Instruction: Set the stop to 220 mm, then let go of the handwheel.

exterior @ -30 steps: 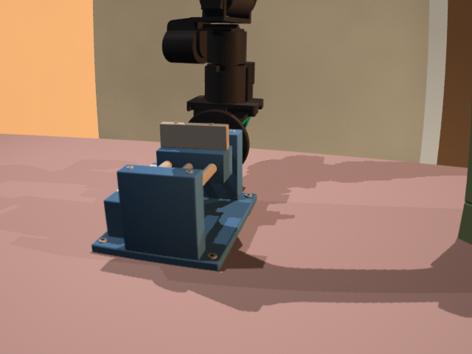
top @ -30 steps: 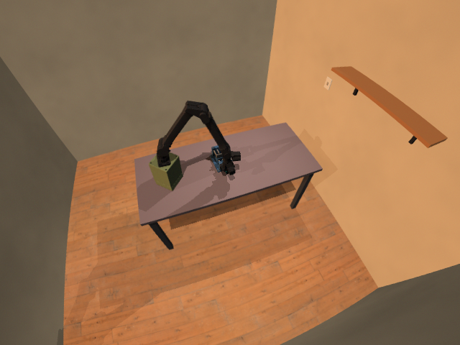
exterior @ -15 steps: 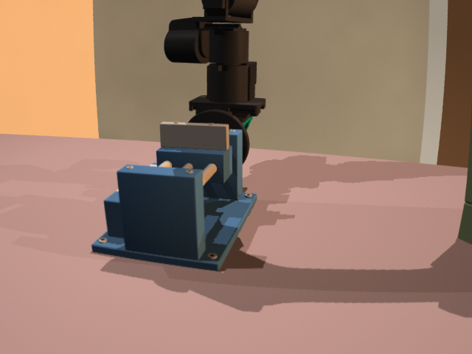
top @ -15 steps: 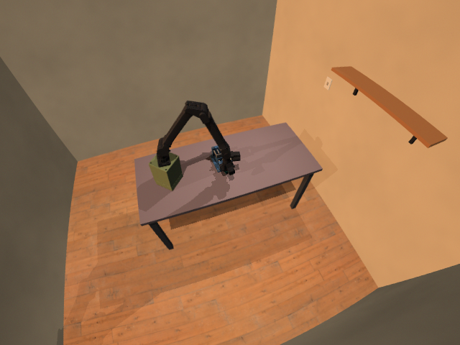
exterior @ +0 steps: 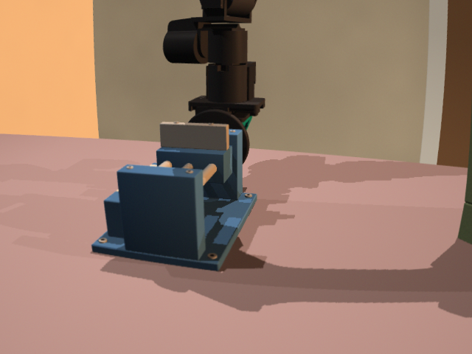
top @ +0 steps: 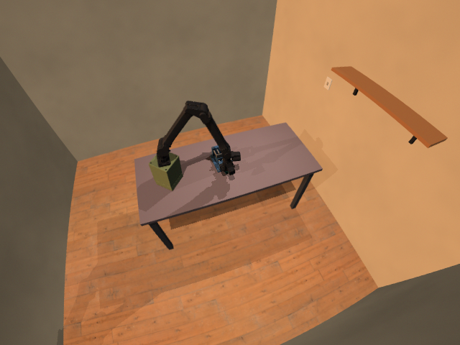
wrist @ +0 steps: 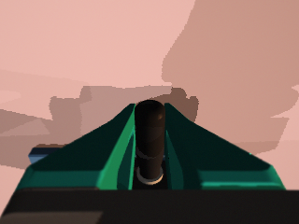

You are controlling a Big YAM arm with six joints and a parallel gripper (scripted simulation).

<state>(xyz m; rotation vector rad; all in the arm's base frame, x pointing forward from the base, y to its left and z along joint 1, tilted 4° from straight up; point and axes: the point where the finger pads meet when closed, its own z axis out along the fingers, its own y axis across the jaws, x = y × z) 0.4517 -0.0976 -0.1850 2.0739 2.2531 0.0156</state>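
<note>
The grey stop plate is 10 mm ahead of my hand, 130 mm to the left of it and 50 mm above it. The rest, counted from my hand: black crank handle: 10 mm to the left.
</note>
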